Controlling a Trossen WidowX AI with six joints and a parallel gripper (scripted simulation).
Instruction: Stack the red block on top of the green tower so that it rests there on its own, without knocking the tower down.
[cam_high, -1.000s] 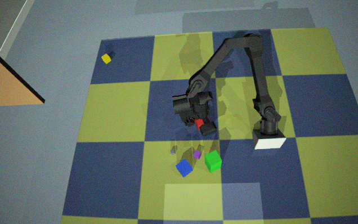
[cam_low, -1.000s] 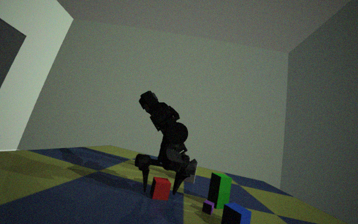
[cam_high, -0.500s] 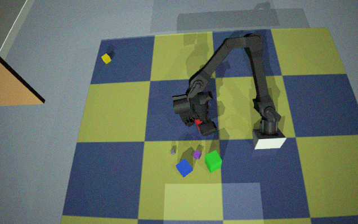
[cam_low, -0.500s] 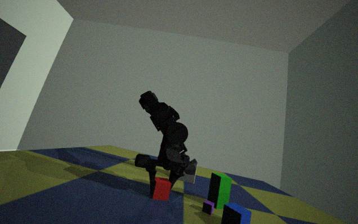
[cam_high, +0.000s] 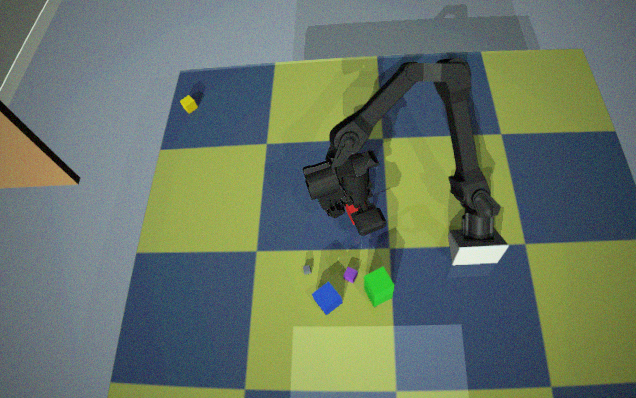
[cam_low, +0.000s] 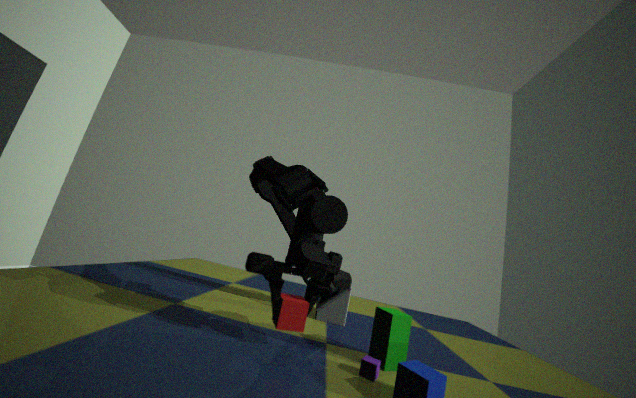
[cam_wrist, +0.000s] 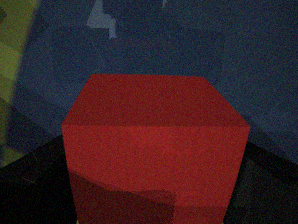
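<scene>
The small purple block is 15 cm to the left of my gripper tip and 3 cm below it. Round my gripper tip: small grey block 15 cm to the left, 10 cm ahead, 4 cm below; blue block 21 cm to the left, 4 cm ahead, 2 cm below; red block 2 cm above.
</scene>
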